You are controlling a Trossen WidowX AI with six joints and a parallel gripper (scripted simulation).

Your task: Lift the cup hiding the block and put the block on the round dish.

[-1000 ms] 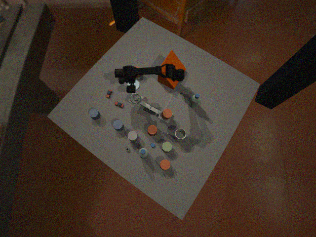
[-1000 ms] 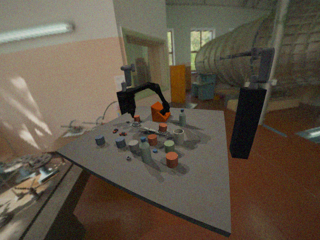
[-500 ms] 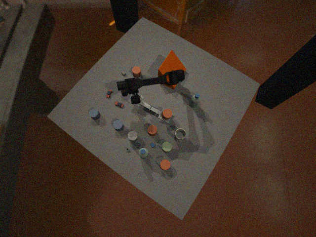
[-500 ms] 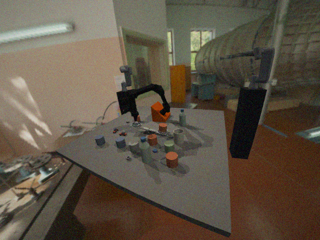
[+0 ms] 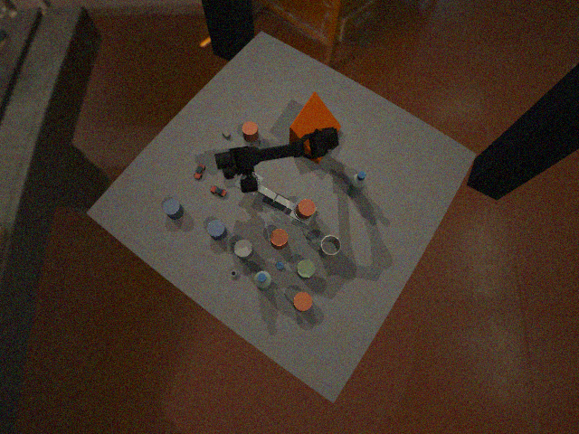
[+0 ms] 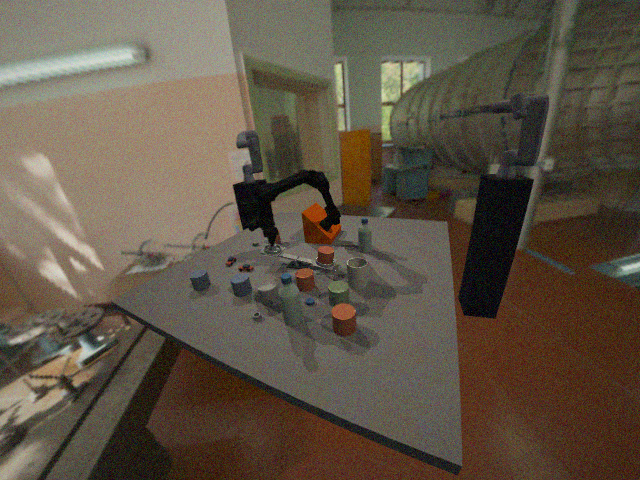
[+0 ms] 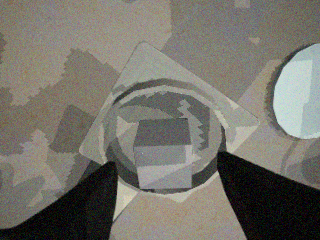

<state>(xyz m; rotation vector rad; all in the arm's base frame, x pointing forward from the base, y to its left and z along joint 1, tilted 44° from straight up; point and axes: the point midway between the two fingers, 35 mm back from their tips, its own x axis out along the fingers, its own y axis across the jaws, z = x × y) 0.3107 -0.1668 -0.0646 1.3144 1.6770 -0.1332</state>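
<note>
Right now my gripper tip is 2 cm above the grey block. Round my gripper tip: white cup 42 cm to the left, 9 cm ahead, 6 cm below; balance 13 cm to the left, 7 cm below; pale blue round dish 13 cm behind, 10 cm to the right, 10 cm below.
</note>
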